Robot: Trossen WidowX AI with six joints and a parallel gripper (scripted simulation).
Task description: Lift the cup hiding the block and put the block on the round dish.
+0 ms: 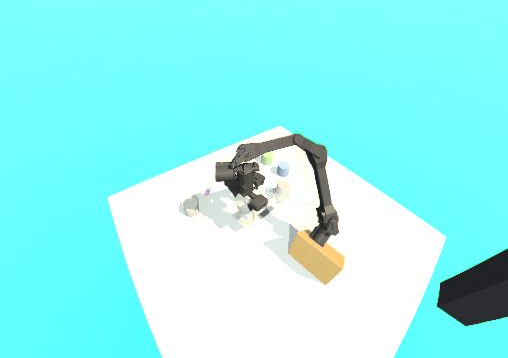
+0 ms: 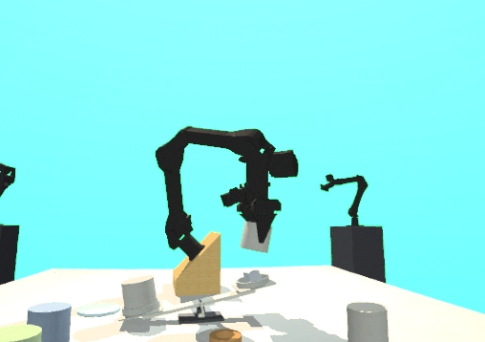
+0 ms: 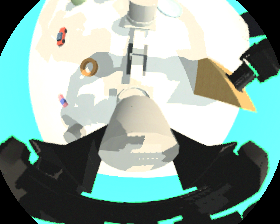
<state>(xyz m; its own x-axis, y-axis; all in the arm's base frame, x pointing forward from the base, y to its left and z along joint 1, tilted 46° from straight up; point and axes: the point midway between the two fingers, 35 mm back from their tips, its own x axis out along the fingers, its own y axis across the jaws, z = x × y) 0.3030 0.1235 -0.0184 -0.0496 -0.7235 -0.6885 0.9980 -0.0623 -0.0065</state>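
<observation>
Right now my gripper tip is 1 cm to the left of the pale blue block and 8 cm above it. Also, from my gripper tip: orange ring 15 cm ahead, 11 cm to the right, 16 cm below; then grey cup 1 cm behind, 29 cm to the right, 11 cm below; then red toy car 28 cm ahead, 26 cm to the right, 16 cm below.
</observation>
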